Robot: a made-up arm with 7 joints.
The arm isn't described. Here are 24 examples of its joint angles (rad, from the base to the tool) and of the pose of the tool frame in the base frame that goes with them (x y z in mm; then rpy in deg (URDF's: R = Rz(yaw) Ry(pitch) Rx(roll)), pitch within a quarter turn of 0, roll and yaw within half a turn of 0).
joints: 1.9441 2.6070 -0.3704 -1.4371 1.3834 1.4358 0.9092
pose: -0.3 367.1 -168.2 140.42 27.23 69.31
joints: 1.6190 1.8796 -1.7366 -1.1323 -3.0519 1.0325 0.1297
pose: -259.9 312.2 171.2 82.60 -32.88 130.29
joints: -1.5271 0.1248 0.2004 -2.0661 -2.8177 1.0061 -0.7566
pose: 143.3 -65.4 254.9 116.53 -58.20 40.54
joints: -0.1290 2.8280 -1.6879 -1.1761 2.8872 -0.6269 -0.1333
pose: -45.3 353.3 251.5 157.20 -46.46 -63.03
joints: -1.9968 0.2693 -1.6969 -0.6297 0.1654 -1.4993 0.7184
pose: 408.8 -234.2 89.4 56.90 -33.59 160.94
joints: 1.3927 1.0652 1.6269 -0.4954 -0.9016 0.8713 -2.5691
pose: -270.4 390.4 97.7 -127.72 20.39 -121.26
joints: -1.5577 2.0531 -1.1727 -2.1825 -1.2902 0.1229 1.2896
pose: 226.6 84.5 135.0 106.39 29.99 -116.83
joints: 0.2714 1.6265 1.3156 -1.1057 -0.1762 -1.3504 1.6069
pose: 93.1 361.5 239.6 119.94 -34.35 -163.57
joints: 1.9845 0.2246 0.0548 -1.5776 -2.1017 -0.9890 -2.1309
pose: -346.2 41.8 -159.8 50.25 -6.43 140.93
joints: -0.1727 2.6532 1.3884 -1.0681 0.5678 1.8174 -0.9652
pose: -30.5 -33.7 445.0 106.78 -20.44 -31.62
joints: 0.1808 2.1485 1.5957 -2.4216 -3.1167 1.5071 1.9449
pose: 35.4 -85.8 208.0 -7.21 13.51 24.18
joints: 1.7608 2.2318 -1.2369 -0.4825 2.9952 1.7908 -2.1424
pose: 28.9 468.7 122.3 -78.75 69.01 -57.33
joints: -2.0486 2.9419 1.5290 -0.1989 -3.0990 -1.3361 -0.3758
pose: -390.9 270.5 -114.7 113.13 -2.86 -7.50
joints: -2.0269 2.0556 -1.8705 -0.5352 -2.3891 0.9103 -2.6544
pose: 73.3 451.6 156.3 143.63 -25.79 -110.81
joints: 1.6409 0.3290 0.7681 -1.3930 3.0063 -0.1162 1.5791
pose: -316.2 238.7 -104.4 -37.34 60.95 -108.89
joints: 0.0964 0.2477 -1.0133 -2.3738 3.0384 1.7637 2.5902
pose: 119.2 -174.2 -109.7 -162.49 40.05 160.73
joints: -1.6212 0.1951 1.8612 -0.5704 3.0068 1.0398 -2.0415
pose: 477.7 64.6 6.1 -109.24 57.42 156.32
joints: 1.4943 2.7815 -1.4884 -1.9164 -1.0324 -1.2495 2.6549
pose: -61.0 310.8 83.1 137.60 30.50 155.88
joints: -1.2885 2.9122 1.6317 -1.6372 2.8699 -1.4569 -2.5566
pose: -346.7 -136.3 37.7 -99.45 47.03 -118.66
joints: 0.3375 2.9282 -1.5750 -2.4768 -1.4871 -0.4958 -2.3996
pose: -29.7 213.7 -9.5 51.51 9.58 62.07
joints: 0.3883 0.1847 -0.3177 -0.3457 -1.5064 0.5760 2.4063
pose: -103.7 60.8 -473.2 29.75 -24.20 30.79
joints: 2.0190 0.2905 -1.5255 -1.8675 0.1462 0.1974 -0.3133
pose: -146.7 -298.4 -48.9 -64.87 11.33 13.89
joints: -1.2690 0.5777 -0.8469 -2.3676 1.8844 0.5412 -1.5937
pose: 133.2 -189.6 58.9 79.85 -11.15 148.88
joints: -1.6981 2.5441 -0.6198 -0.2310 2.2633 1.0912 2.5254
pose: -262.0 384.1 151.5 129.84 42.37 -9.43
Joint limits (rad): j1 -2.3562..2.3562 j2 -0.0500..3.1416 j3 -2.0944..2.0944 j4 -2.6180..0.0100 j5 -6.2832..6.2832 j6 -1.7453..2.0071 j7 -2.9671..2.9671
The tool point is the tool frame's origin. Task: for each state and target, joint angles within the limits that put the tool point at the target. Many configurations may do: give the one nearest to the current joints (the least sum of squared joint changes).
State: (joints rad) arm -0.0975 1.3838 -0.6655 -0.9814 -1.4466 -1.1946 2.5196
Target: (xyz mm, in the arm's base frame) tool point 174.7 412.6 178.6
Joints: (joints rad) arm -0.8714 1.7585 -0.3120 -0.5649 -1.4466 -1.1946 2.5196
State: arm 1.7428 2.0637 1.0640 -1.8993 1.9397 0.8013 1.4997
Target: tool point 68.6 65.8 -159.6
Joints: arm 1.9995 1.9195 0.8073 -2.6160 1.9397 0.8013 1.4997
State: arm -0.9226 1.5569 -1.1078 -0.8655 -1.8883 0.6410 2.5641
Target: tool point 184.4 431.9 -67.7
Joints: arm -0.5638 1.6635 -1.3250 -0.7238 -1.8883 0.6410 2.5641
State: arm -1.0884 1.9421 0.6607 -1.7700 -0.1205 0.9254 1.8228
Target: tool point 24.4 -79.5 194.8
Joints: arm -0.8673 2.2283 0.5757 -2.4962 -0.1205 0.9254 1.8228
